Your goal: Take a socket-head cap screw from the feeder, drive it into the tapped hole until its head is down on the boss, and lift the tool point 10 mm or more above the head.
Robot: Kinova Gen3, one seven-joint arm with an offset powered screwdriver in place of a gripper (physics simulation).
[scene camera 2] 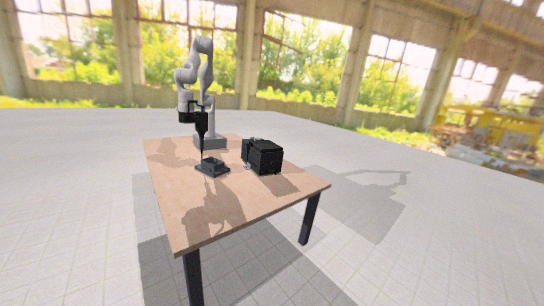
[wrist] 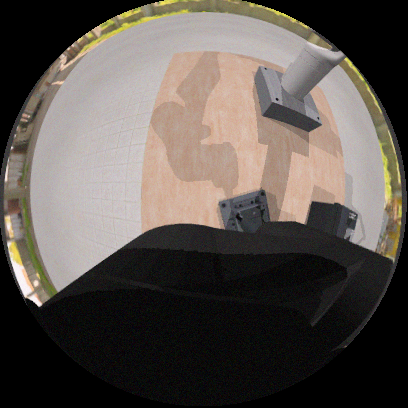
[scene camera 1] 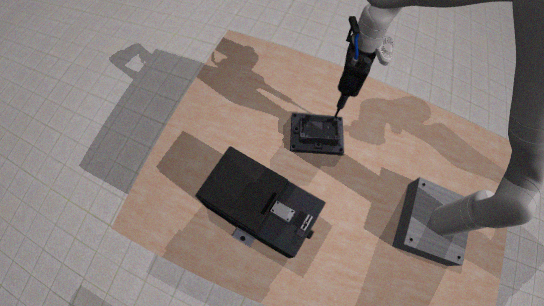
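The screwdriver (scene camera 1: pixel 335 117) (scene camera 2: pixel 202 159) is black and points down, its thin bit over the upper right corner of the dark housing in scene camera 1. The gap from bit to housing is too small to judge, and no screw can be made out at its tip. The housing (scene camera 1: pixel 331 148) (scene camera 2: pixel 215 174) (wrist: pixel 226 212) is a flanged plate with a raised rectangular box and corner holes. The tapped hole and its boss cannot be told apart for certain. The screw feeder (scene camera 1: pixel 245 182) (scene camera 2: pixel 266 159) (wrist: pixel 322 216) is a black box. The tool's body hides part of the housing in the wrist view.
The feeder has a light plate (scene camera 1: pixel 283 211) on top and a small tab (scene camera 1: pixel 243 237) at its side. The arm's grey base block (scene camera 1: pixel 425 215) (scene camera 2: pixel 212 143) (wrist: pixel 287 114) stands on the wooden table (scene camera 1: pixel 200 260) (scene camera 2: pixel 175 210) (wrist: pixel 250 160). Dark shadows cross the table.
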